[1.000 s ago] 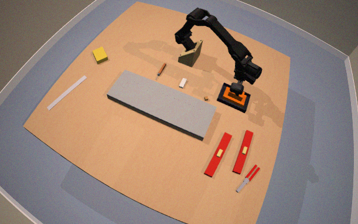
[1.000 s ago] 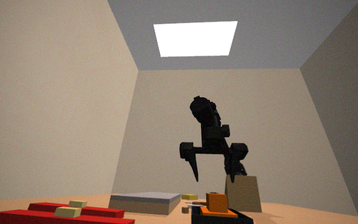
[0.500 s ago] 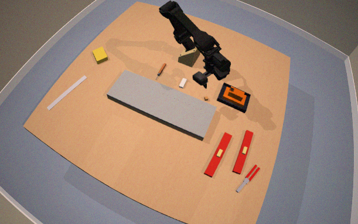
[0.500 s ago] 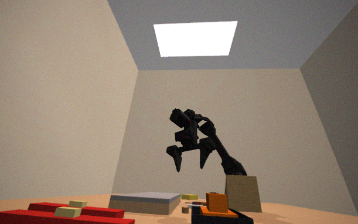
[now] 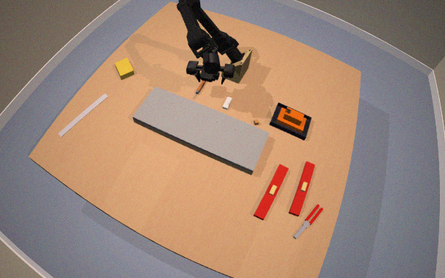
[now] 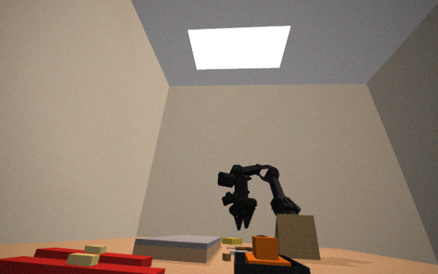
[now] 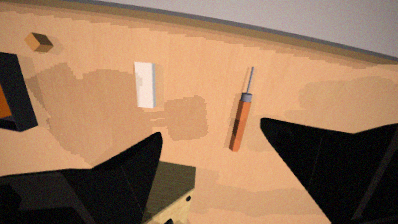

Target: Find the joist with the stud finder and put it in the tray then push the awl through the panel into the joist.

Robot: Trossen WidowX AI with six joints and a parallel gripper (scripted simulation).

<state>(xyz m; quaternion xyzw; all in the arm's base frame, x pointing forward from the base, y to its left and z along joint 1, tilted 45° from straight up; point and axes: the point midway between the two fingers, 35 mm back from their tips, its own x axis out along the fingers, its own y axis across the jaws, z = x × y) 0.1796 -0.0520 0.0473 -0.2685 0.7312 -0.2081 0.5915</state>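
Now: the awl 7 cm below my gripper tip and 5 cm to the right of it. From my gripper tip the other things lie so: brown cube (23 cm to the left, 8 cm ahead, 7 cm below); white block (9 cm to the left, 7 cm below, 3 cm ahead); square indicator (34 cm to the left, 1 cm below, 1 cm ahead).
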